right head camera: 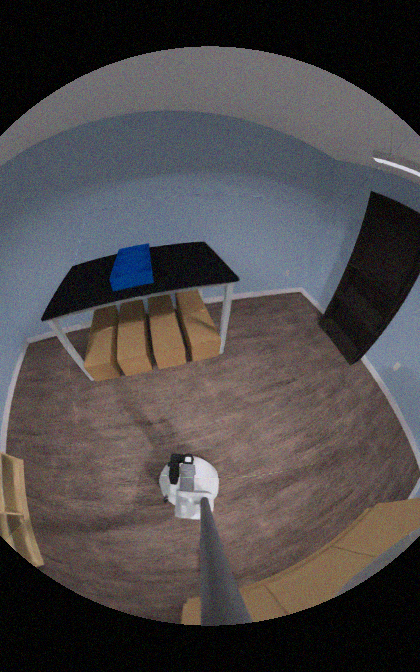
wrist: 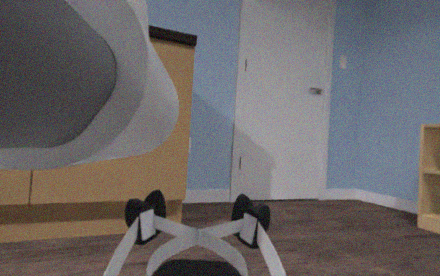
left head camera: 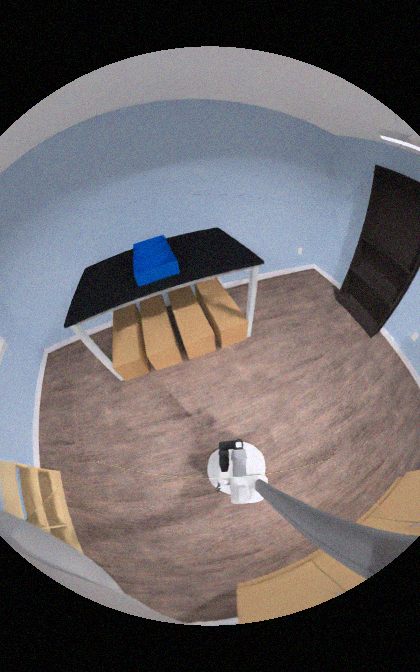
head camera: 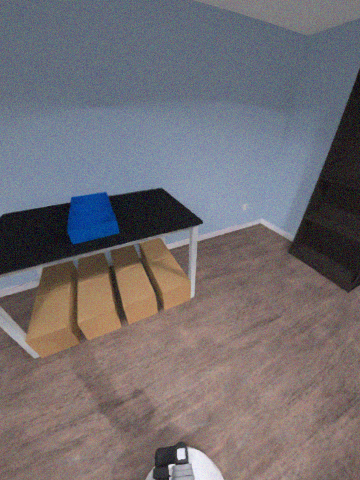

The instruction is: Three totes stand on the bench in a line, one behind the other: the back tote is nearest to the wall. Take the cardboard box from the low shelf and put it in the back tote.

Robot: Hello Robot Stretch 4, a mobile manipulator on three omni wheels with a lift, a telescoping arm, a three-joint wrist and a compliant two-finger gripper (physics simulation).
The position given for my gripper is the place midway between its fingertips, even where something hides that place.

In view: my gripper [wrist: 199, 208], a black bench [left head camera: 109, 284], a wooden cabinet [wrist: 89, 199] and a white door [wrist: 279, 150].
The black bench also shows in the right head camera view [right head camera: 177, 267].
